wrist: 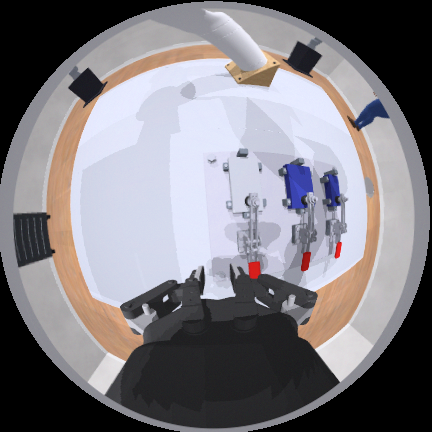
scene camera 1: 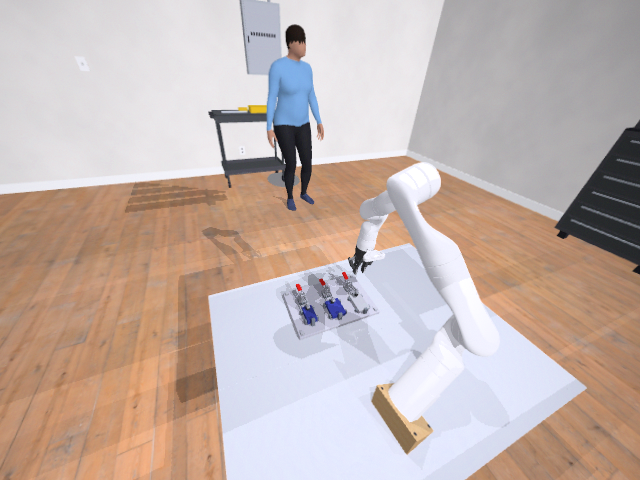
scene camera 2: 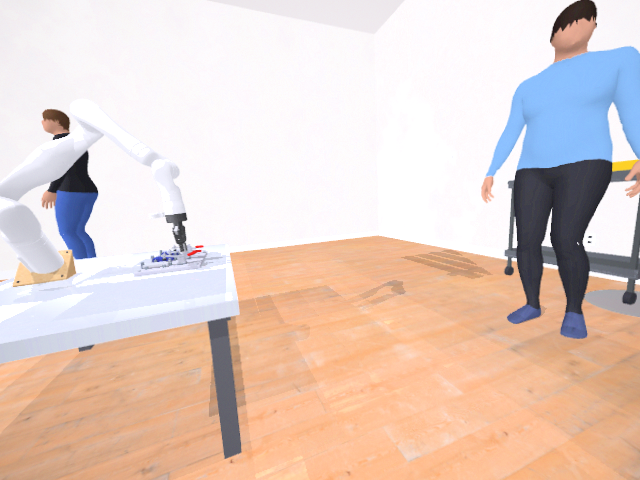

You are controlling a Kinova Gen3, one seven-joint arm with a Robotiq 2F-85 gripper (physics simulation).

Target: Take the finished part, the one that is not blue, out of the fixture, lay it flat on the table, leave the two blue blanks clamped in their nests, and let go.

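Frame: origin at the arm's base, x ahead, y left, z up, level; centimetres.
Seen in the pictures: gripper, fingertip midpoint: (wrist: 216, 271) (scene camera 1: 358, 272) (scene camera 2: 184, 252); arm's base, link origin: (wrist: 252, 62) (scene camera 1: 401, 404) (scene camera 2: 48, 264).
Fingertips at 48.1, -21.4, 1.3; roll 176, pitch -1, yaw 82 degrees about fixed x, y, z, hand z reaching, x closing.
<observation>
Offsets run from my fingertips to a thing's top centre, as dx, dy, dz. "spot": to the spot under its first point. Level surfaces: height alone.
The finished part @[-10.8, +7.1, -4.4] (scene camera 1: 357, 303) (wrist: 244, 175), a pale grey plate, lies in the fixture's (scene camera 1: 292, 316) (wrist: 217, 200) nest nearest my gripper. Its toggle clamp's arm reaches over one end of it. Two blue blanks @[-6.8, +28.8, -3.4] (scene camera 1: 309, 314) @[-8.8, +17.9, -3.9] (scene camera 1: 336, 308) (wrist: 298, 186) (wrist: 331, 190) sit in the other two nests, with clamp tips over them. My gripper (scene camera 1: 359, 269) (scene camera 2: 180, 249) (wrist: 216, 271) points down, part-open and empty, behind the fixture. In the wrist view, one fingertip is close beside the red handle @[+2.7, +5.3, -1.0] (wrist: 254, 270) of the finished part's clamp; I cannot tell whether they touch.
The other clamps' red handles @[+4.8, +16.1, -2.3] (wrist: 306, 261) @[spot: +6.1, +26.5, -1.8] (wrist: 338, 249) stand along the same side. The white table @[dz -7.5] (scene camera 1: 279, 403) carries the fixture and my arm's wooden base block (scene camera 1: 398, 421). A person in blue (scene camera 1: 293, 93) (scene camera 2: 568, 113) stands beyond the table, near a dark cart (scene camera 1: 248, 118).
</observation>
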